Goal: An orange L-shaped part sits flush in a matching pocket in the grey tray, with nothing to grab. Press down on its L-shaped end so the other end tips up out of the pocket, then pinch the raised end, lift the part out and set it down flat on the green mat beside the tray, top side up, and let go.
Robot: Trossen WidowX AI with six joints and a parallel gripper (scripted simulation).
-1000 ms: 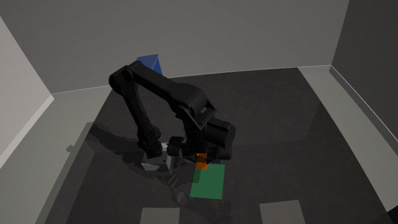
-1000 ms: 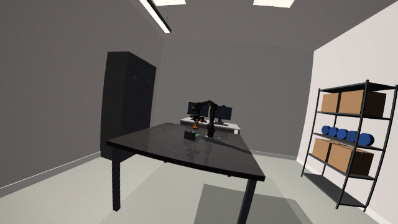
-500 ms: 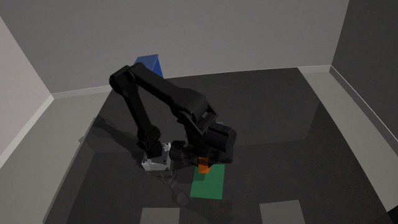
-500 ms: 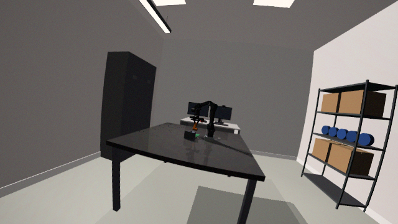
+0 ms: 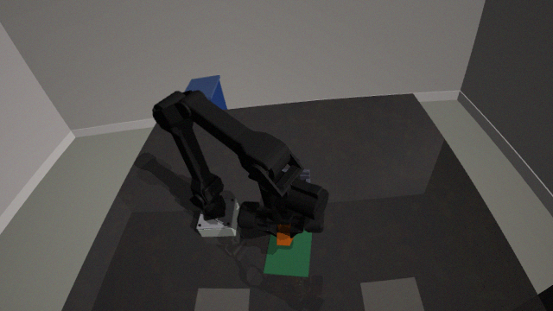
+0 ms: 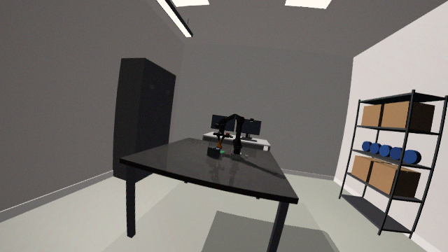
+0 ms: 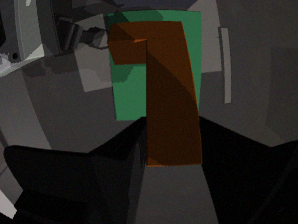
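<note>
The green mat is 130 mm below my gripper tip and 20 mm to the left of it. Also, from my gripper tip: orange L-shaped part: 30 mm to the left, 30 mm below.
</note>
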